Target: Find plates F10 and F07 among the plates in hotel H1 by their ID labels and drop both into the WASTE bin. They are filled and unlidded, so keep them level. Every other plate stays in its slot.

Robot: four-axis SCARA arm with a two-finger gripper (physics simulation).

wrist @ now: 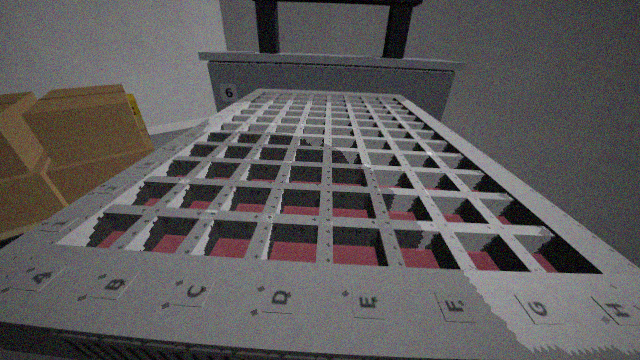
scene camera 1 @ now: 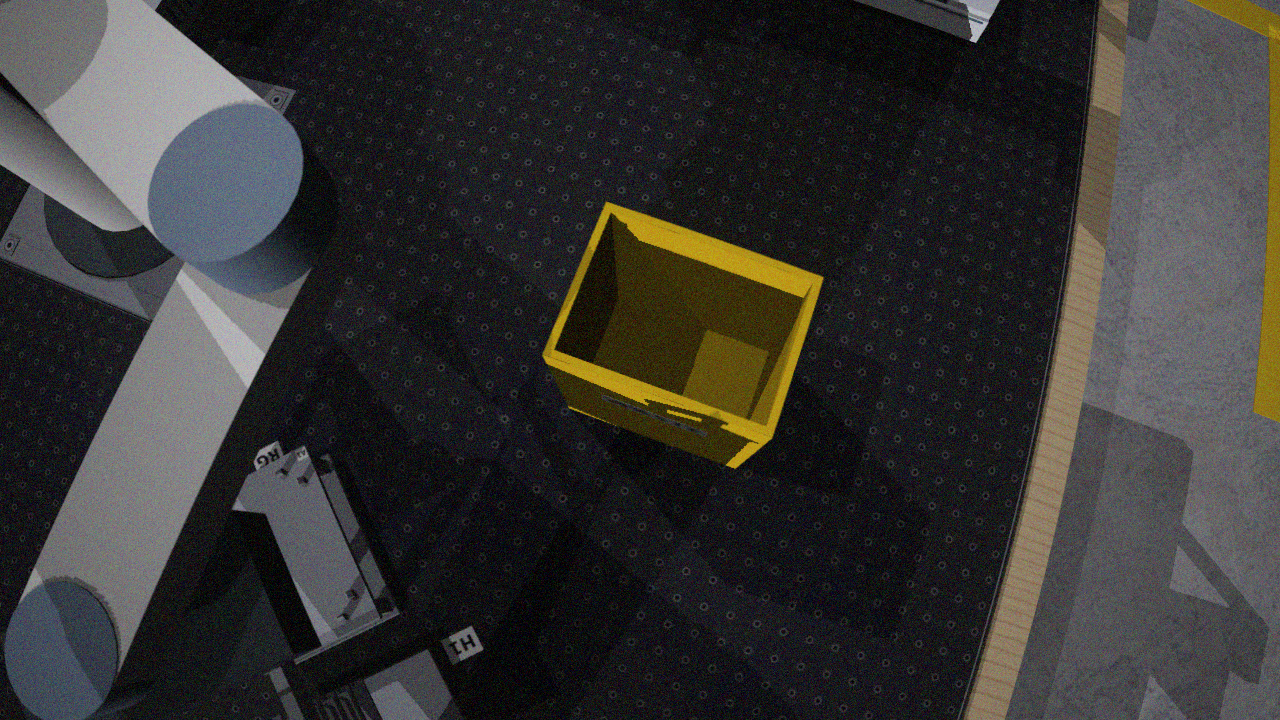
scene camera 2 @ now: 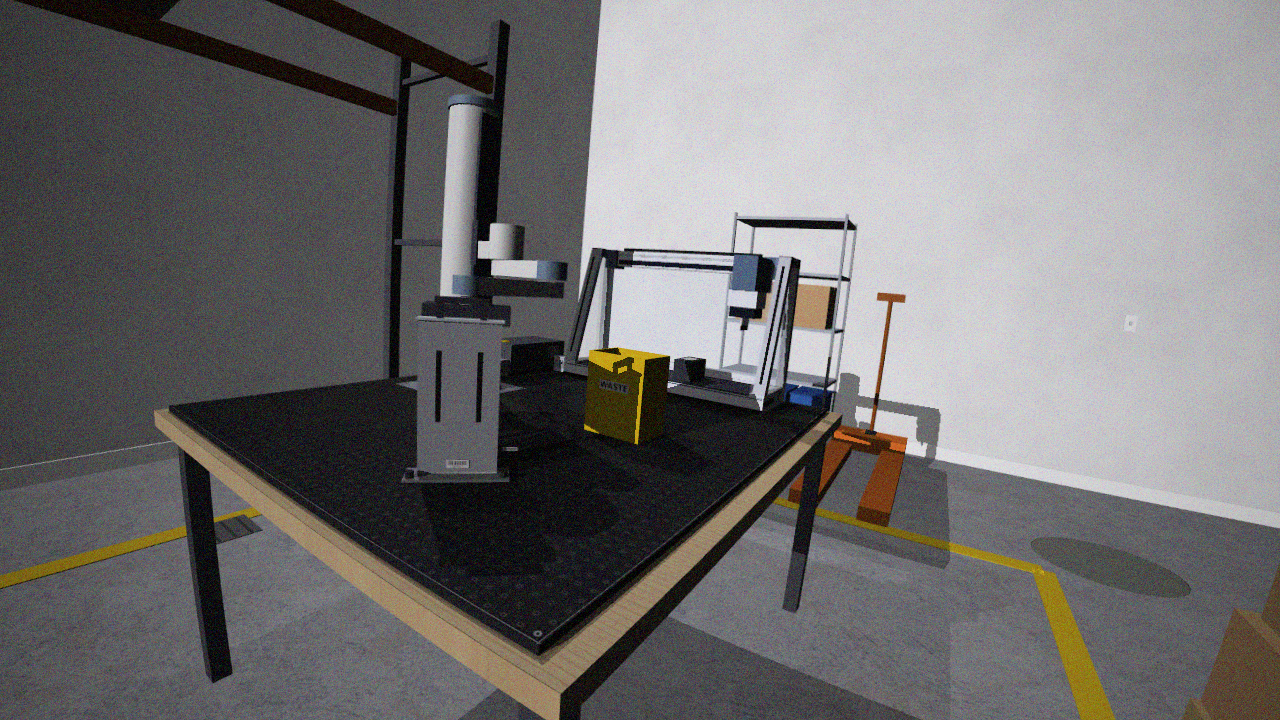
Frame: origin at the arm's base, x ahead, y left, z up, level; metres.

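Where they show: gripper, between the fingertips: (wrist: 329,152).
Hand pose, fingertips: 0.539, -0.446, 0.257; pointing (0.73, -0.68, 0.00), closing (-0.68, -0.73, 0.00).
Note:
Things, the pixels of their top centre, and the offset from my fingertips, as dx, dy, dz.
- grey plate, centre of its top: (wrist: 328,124) -0.017, +0.018, +0.021
- yellow WASTE bin, centre of its top: (scene camera 1: 686,314) (scene camera 2: 630,353) +0.108, +0.420, -0.045
- tag RG, centre of its top: (scene camera 1: 268,458) -0.232, +0.218, -0.244
Hotel H1 (scene camera 2: 458,385) (wrist: 330,77) is a grey tower on the black table; its tag (scene camera 1: 463,643) shows at the bottom of scene camera 1. In the wrist view a grey plate (wrist: 325,312) with open wells, red at the bottom, lies level and fills the foreground; its front label is out of sight. A number 6 marks the hotel panel behind it. My gripper's fingers are hidden beneath this plate; neither stands out at its sides, and I seem to be shut on a plate at or below it. Its ID is not readable. The yellow WASTE bin (scene camera 1: 716,250) (scene camera 2: 613,416) stands upright, open at the top.
A grey stand (scene camera 1: 313,537) with the tag RG (scene camera 1: 268,457) is beside H1. The arm's link (scene camera 1: 143,456) reaches over the table. A gantry machine (scene camera 2: 783,326) stands behind the bin. Cardboard boxes (wrist: 85,125) show at the left in the wrist view.

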